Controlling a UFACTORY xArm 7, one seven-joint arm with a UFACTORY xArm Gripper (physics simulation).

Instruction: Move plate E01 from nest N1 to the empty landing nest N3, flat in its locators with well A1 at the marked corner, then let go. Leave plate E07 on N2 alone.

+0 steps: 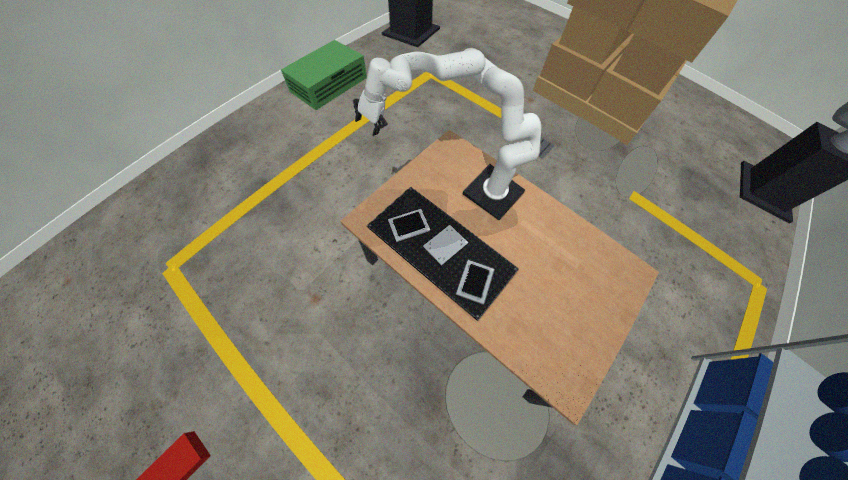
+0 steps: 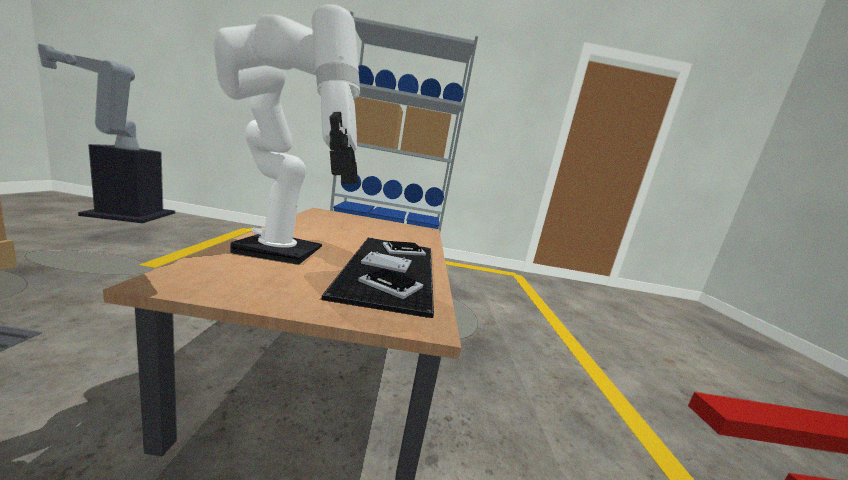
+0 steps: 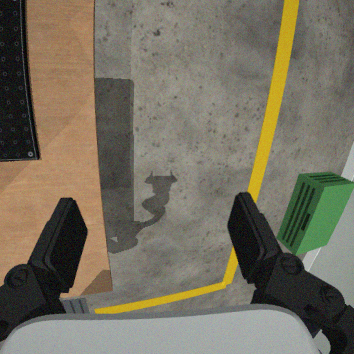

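Note:
A black pegboard (image 1: 410, 200) (image 2: 357, 297) (image 3: 11, 100) lies on the table and carries three light-grey nests. One black plate (image 1: 408, 223) (image 2: 389, 280) sits in the nest at one end. Another black plate (image 1: 477, 279) (image 2: 405, 245) sits in the nest at the other end. The middle nest (image 1: 445, 245) (image 2: 385, 261) is empty, with small locators at its corners. Plate labels and the A1 mark are too small to read, so I cannot tell which plate is E01. My gripper (image 1: 366, 126) (image 2: 344, 159) (image 3: 157, 211) is open and empty, high up beyond the table's end, away from all nests.
The wooden table (image 1: 571, 285) (image 2: 202, 291) (image 3: 60, 125) bears the arm's black base (image 1: 476, 191) (image 2: 249, 247). A green crate (image 1: 326, 68) (image 3: 325, 215) stands on the floor beyond the yellow line (image 1: 291, 169) (image 3: 272, 115). Cardboard boxes (image 1: 642, 65) stand behind the arm.

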